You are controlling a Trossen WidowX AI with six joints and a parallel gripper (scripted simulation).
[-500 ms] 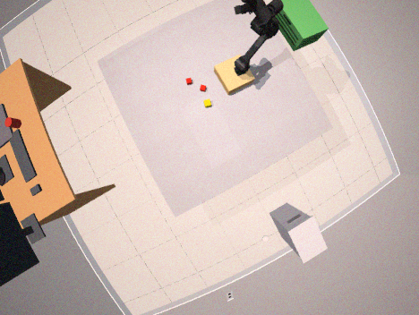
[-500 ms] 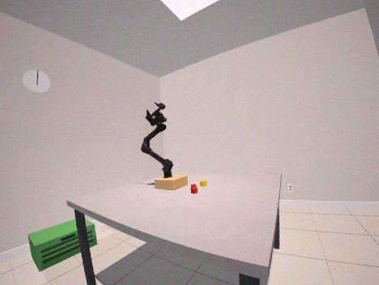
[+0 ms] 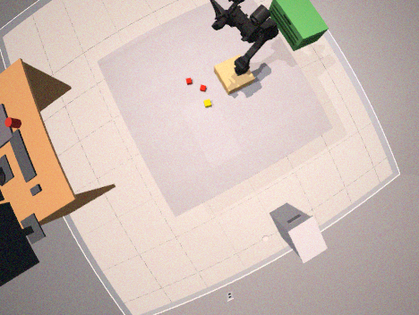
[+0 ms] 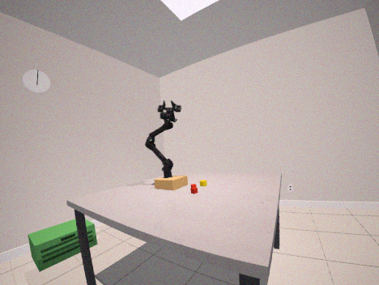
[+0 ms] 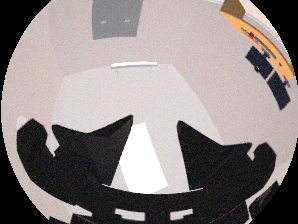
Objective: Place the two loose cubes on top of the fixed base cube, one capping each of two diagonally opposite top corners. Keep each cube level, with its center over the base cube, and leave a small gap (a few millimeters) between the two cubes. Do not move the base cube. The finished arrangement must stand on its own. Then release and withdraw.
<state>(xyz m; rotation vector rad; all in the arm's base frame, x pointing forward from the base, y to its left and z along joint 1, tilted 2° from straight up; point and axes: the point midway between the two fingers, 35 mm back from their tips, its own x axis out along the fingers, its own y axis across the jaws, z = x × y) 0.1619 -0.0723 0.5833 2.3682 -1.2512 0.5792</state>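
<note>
The yellow cube lies 66 cm below my gripper tip, 21 cm to the left of it and 12 cm ahead of it.
</note>
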